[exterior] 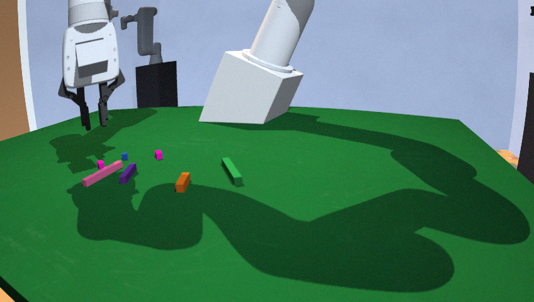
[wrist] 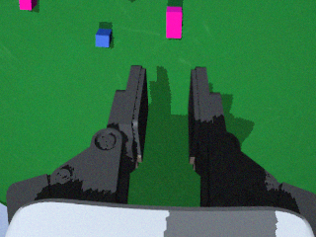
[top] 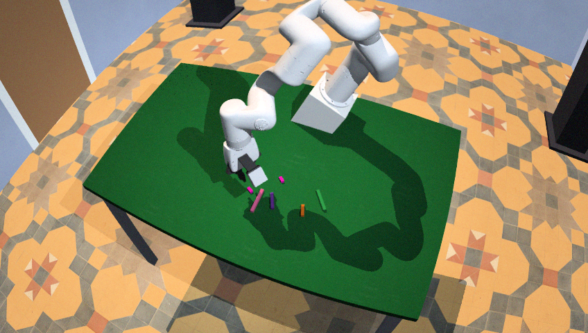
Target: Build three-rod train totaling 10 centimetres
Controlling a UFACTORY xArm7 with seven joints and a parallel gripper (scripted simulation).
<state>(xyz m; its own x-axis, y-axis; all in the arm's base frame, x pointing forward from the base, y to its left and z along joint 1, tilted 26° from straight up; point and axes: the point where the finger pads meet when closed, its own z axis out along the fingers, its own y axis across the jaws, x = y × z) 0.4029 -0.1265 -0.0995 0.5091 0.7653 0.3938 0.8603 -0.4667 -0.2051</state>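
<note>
My hand is 80 mm above the blue rod, 50 mm past it and 20 mm to the right of it. The rest, counted from my hand: purple rod: 90 mm to the left, 80 mm below, 20 mm ahead; then pink rod: 80 mm below, 40 mm to the left, 30 mm ahead; then magenta rod: 80 mm to the left, 80 mm below, 70 mm behind.
</note>
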